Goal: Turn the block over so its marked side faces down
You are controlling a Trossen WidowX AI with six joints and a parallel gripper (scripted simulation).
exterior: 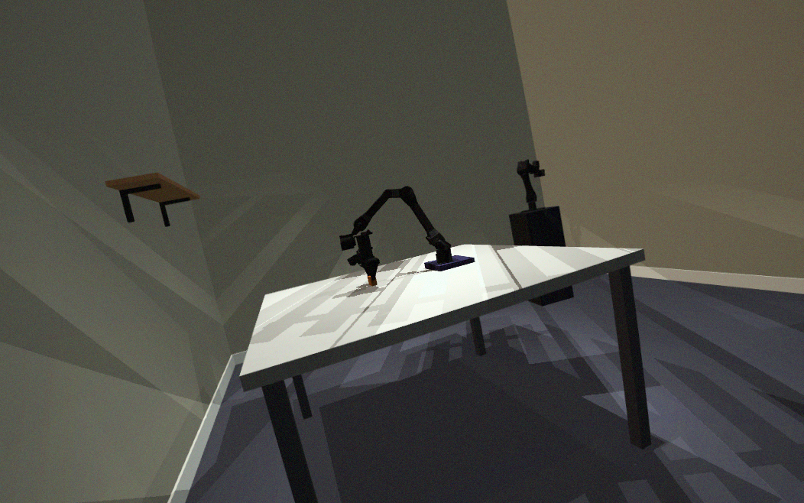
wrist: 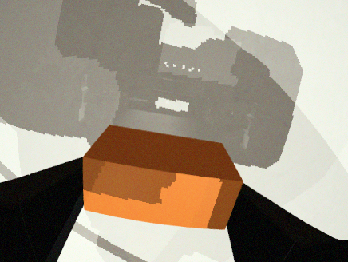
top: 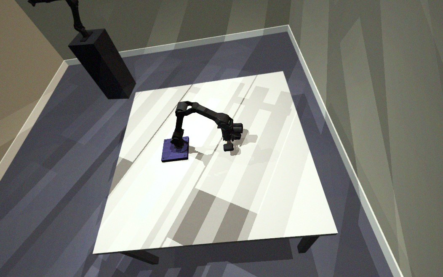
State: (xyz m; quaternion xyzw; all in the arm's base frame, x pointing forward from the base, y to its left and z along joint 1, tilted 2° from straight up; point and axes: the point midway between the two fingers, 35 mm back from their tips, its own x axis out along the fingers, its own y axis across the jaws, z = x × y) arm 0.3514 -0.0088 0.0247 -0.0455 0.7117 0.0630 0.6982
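Now: gripper tip 1 cm past the orange block.
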